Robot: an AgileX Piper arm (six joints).
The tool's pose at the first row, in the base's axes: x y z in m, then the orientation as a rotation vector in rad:
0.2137 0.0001 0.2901 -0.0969 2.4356 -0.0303
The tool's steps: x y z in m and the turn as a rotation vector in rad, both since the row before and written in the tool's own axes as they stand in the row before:
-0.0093 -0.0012 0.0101 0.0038 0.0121 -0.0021
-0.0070 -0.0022 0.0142 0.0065 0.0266 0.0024
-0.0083 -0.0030 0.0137 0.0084 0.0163 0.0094
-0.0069 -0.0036 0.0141 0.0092 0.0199 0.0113
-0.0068 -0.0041 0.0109 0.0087 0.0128 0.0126
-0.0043 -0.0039 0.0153 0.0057 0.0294 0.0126
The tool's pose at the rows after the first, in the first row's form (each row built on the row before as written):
0.2274 -0.0003 0.2885 -0.0978 2.4475 -0.0366
0.2420 -0.0019 0.2821 -0.0921 2.4739 -0.0451
0.2571 -0.0044 0.2766 -0.0768 2.4901 -0.0524
0.2713 -0.0078 0.2698 -0.0586 2.5098 -0.0601
0.2833 -0.0118 0.2652 -0.0390 2.5223 -0.0664
0.2957 -0.0161 0.2555 -0.0200 2.5514 -0.0696

